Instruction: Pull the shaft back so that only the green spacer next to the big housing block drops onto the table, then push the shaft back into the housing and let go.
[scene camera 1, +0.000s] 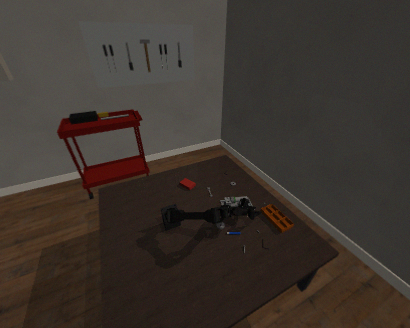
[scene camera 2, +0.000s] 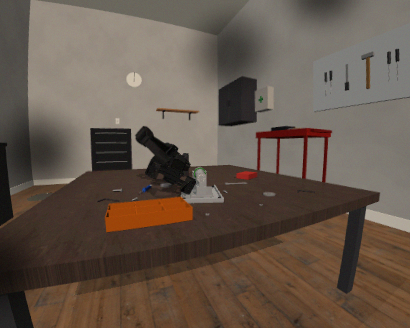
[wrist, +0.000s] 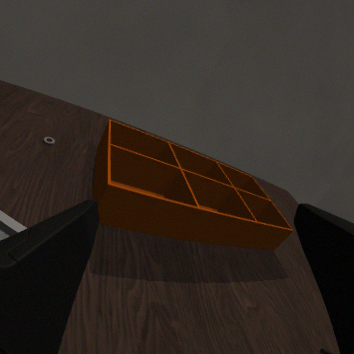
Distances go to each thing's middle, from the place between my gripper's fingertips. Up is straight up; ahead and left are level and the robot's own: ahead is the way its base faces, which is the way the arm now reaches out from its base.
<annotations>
Right now the orange compartment tray (scene camera 2: 129, 215) is 10 cm ahead of my hand, 8 cm to the right of it and 5 cm below it.
</annotations>
